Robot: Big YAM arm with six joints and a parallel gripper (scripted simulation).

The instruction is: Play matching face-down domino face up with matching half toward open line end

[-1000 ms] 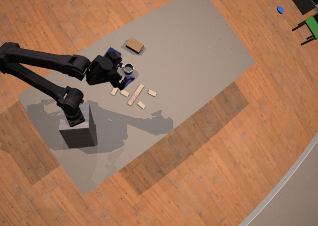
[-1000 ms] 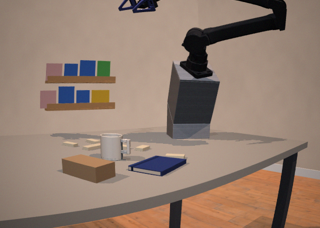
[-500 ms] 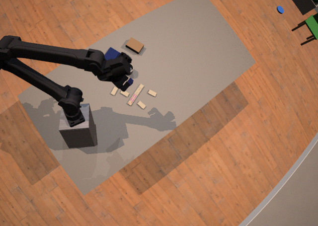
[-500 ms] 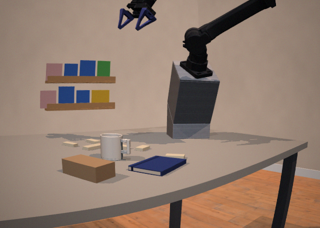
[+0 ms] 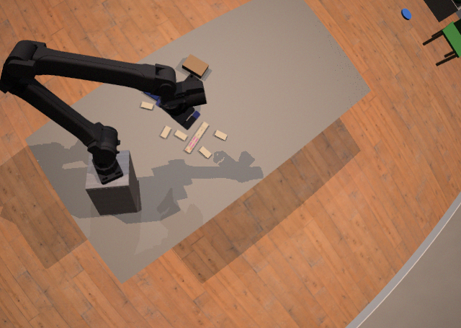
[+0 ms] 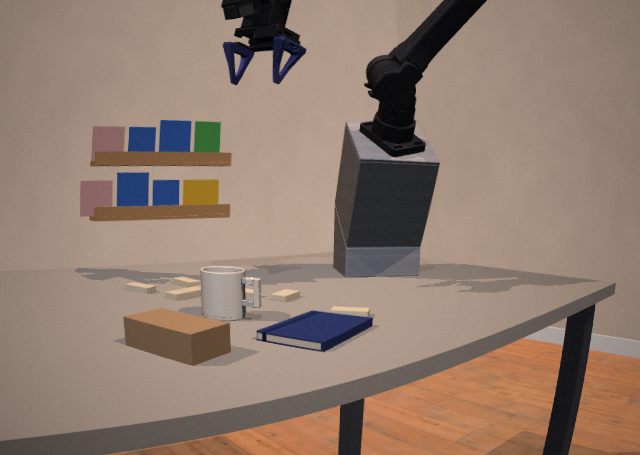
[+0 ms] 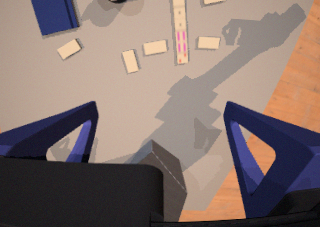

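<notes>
Now: the cream domino 18 cm ahead of my hand, 9 cm to the right of it and 36 cm below it. Round my hand: blue book 1 cm ahead, 25 cm to the left, 36 cm below; brown box 21 cm ahead, 27 cm to the left, 35 cm below; white mug 9 cm ahead, 12 cm to the left, 33 cm below.
</notes>
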